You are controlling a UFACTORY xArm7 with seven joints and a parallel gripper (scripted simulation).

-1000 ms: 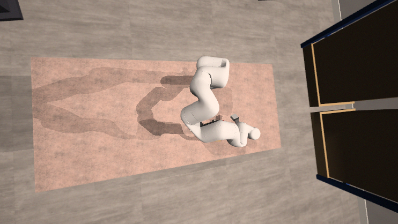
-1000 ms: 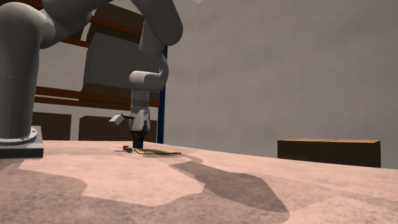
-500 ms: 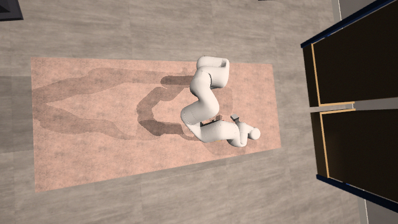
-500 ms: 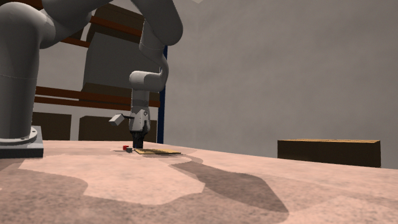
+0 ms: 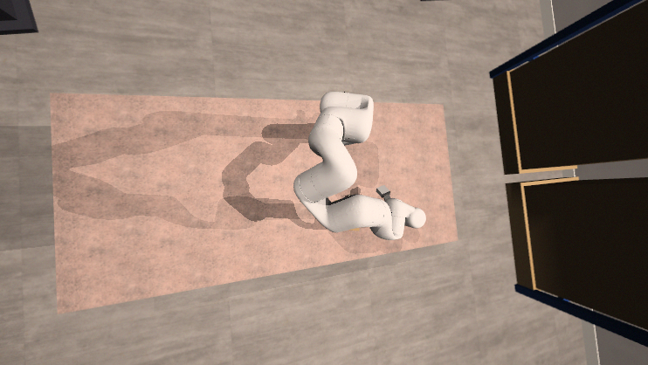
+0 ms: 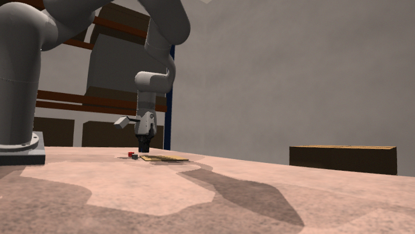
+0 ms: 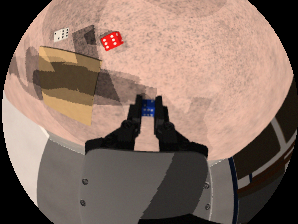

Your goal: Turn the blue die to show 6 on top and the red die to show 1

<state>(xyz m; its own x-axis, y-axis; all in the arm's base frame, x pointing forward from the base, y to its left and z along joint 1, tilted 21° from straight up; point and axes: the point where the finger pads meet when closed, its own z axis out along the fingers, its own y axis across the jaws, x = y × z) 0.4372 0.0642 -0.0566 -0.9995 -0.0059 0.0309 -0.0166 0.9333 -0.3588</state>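
The tan mat is 15 cm to the right of my hand, 3 cm below it and 2 cm behind it. Also, from my hand: red die: 8 cm behind, 4 cm to the right, 2 cm below; then blue die: 1 cm below; then white die: 12 cm to the right, 11 cm behind, 2 cm below.
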